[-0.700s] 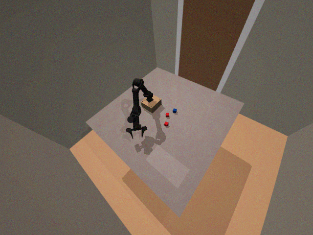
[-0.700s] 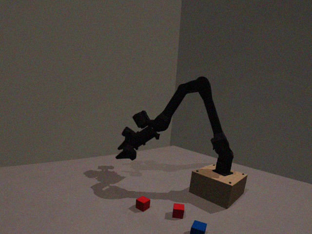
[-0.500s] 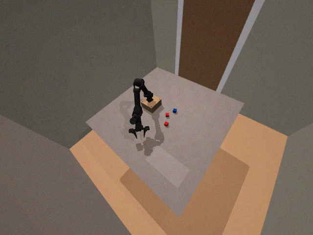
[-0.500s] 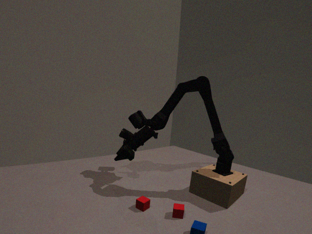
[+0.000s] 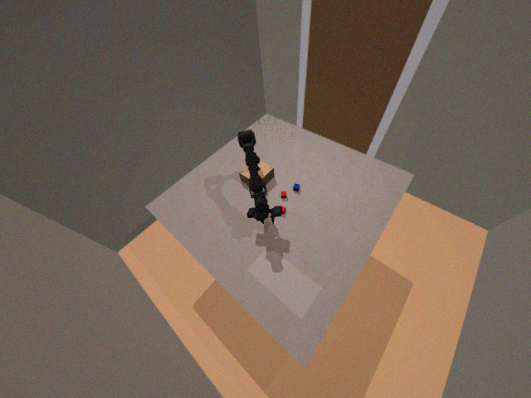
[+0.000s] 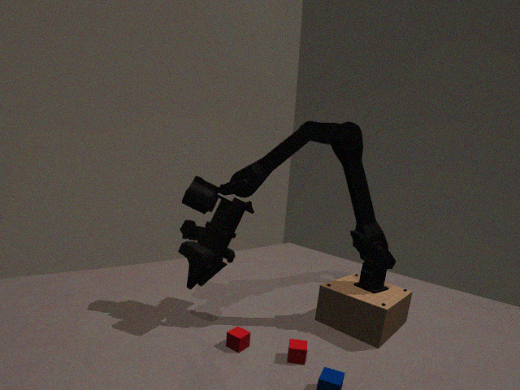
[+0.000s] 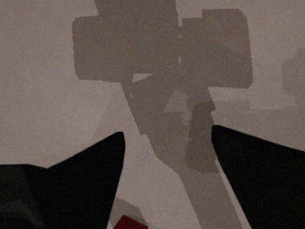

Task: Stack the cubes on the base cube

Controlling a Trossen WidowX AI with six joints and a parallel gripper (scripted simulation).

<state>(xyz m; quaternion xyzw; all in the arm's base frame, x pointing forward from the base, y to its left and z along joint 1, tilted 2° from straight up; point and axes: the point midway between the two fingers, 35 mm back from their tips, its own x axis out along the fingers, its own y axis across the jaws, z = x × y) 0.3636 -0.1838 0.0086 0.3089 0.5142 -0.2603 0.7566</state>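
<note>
Right now the blue cube is 320 mm to the left of my gripper tip, 110 mm behind it and 60 mm below it.
</note>
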